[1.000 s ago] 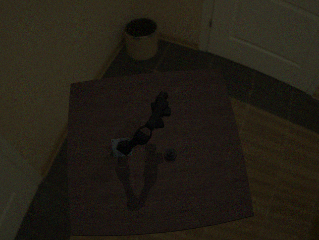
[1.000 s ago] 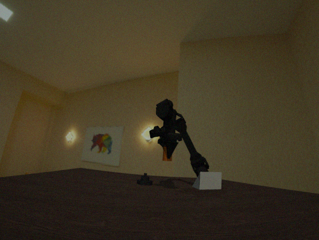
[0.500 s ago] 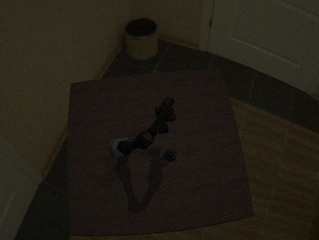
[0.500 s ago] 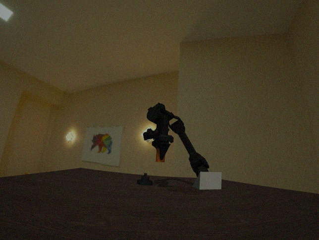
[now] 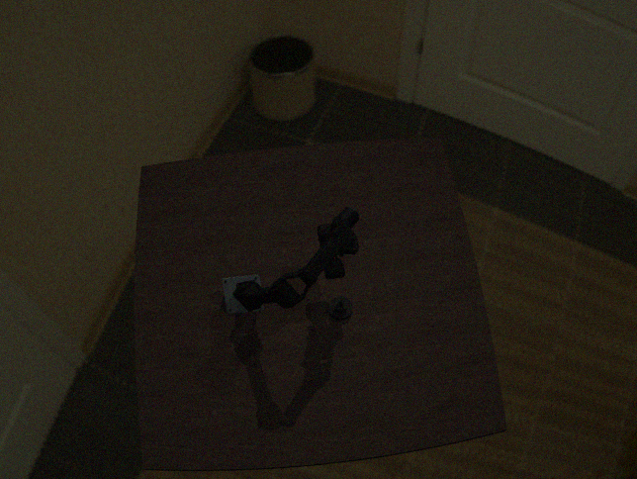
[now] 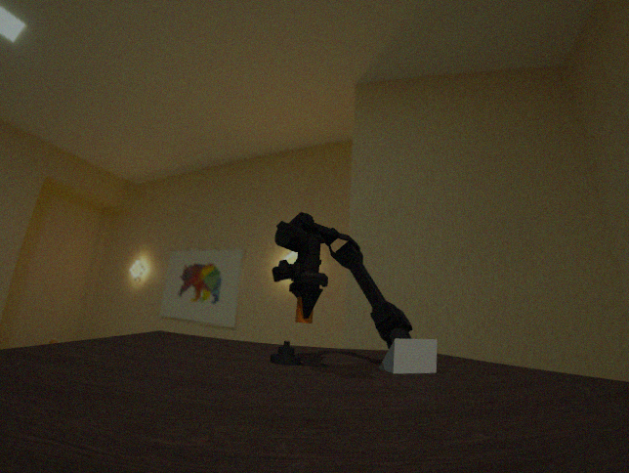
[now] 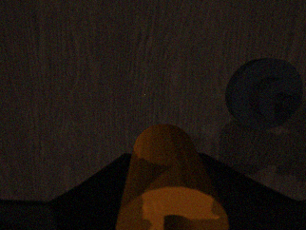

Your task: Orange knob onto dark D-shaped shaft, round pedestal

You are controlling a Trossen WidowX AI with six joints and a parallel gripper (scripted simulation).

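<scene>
Right now my gripper tip is 20 mm short of the dark round pedestal, 120 mm to the left of it and 100 mm above it. The rest, counted from my gripper tip: orange knob (20 mm above).
</scene>
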